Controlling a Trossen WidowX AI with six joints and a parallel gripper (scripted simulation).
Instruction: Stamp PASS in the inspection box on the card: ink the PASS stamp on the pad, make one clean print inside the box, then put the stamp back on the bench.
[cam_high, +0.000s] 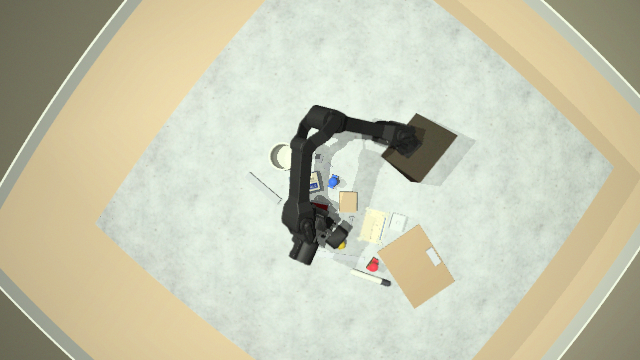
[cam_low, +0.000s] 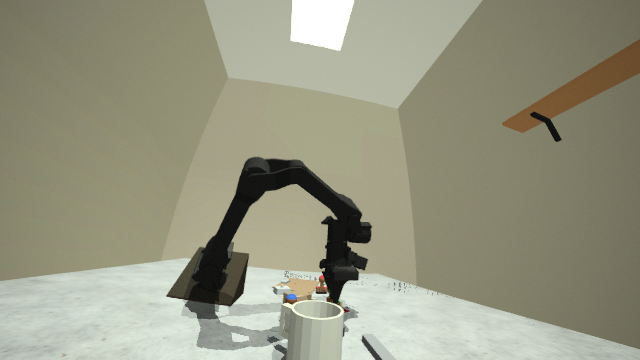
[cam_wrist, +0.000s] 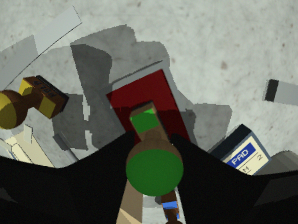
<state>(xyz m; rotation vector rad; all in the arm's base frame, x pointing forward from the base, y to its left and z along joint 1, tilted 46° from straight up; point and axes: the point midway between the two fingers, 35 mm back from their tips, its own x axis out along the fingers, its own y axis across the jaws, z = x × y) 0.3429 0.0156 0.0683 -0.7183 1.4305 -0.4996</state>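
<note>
Now: gripper tip right at the green-knobbed stamp. Round my gripper tip: yellow-knobbed stamp: 10 mm ahead, 100 mm to the left, 20 mm below; then red ink pad: 30 mm below; then tan block: 100 mm behind, 30 mm to the left, 20 mm below.
</note>
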